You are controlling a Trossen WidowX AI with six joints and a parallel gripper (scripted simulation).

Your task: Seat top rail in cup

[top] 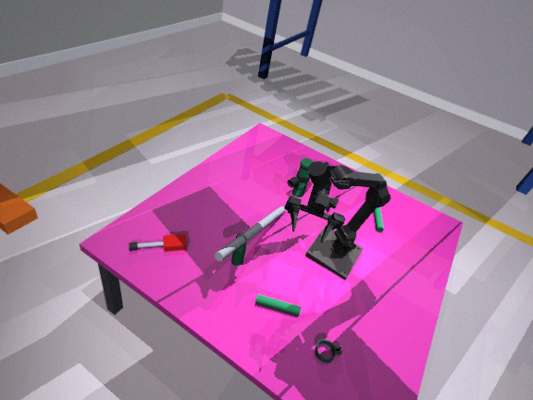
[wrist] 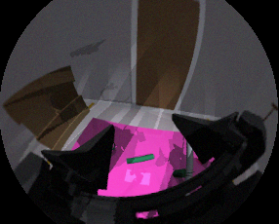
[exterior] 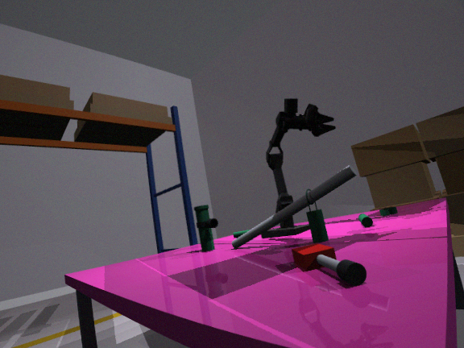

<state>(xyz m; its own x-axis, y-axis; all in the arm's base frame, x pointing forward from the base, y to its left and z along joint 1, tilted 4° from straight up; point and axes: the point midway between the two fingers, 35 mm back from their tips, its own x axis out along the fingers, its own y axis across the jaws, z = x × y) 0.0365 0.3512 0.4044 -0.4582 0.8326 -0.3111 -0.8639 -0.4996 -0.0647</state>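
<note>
The rail-end cup lies 480 mm to the right of my gripper tip, 370 mm ahead of it and 290 mm below it. Round my gripper tip: red-headed hammer 520 mm ahead, 390 mm below, 200 mm to the left; then small green post 300 mm below, 260 mm ahead, 10 mm to the right.
</note>
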